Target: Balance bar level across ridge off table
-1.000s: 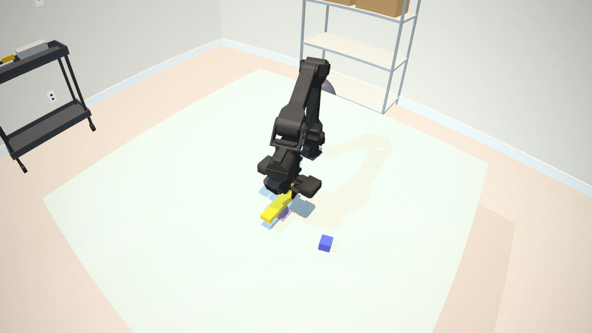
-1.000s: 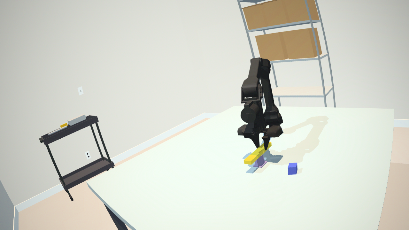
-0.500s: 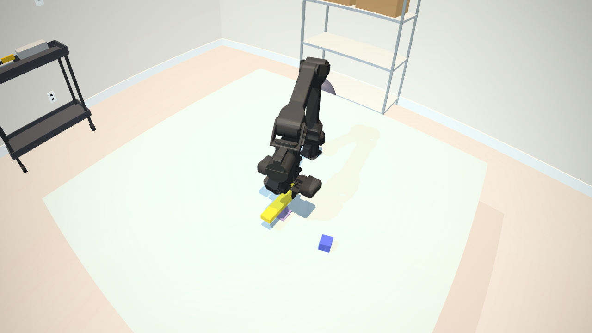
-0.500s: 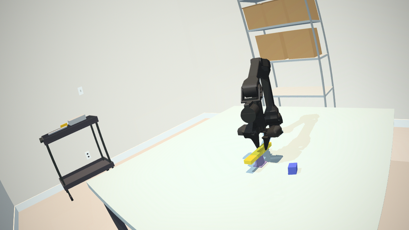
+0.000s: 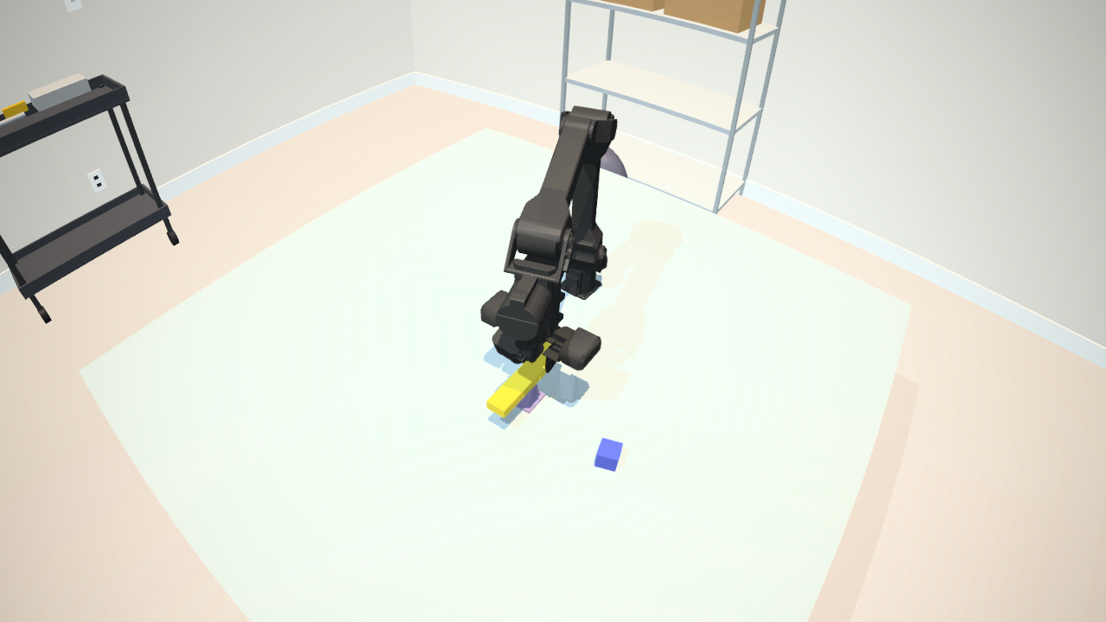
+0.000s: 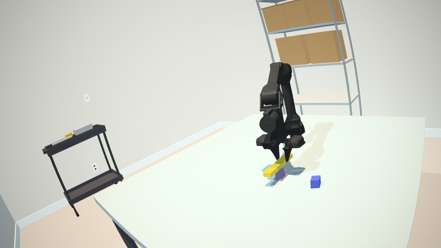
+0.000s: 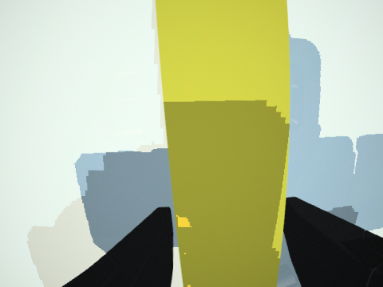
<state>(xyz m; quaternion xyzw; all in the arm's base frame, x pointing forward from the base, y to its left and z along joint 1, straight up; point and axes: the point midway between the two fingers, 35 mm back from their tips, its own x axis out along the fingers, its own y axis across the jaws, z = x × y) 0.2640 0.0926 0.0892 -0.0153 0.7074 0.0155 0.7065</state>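
The yellow bar is 30 mm ahead of my gripper tip. The rest, counted from my gripper tip: blue cube 50 mm ahead, 170 mm to the left, 40 mm below.
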